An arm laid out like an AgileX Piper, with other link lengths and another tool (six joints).
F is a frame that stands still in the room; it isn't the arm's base.
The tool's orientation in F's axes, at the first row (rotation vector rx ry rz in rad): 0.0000 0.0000 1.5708
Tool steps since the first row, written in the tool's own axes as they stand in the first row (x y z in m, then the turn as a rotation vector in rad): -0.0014 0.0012 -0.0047 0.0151 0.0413 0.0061; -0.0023 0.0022 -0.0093 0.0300 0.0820 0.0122; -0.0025 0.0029 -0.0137 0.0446 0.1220 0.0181; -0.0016 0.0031 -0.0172 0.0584 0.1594 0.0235
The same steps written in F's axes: -0.0012 -0.0014 -0.0047 -0.0413 0.0151 0.0061; -0.0022 -0.0023 -0.0093 -0.0820 0.0300 0.0122; -0.0029 -0.0025 -0.0137 -0.1220 0.0446 0.0181; -0.0031 -0.0016 -0.0172 -0.1594 0.0584 0.0235
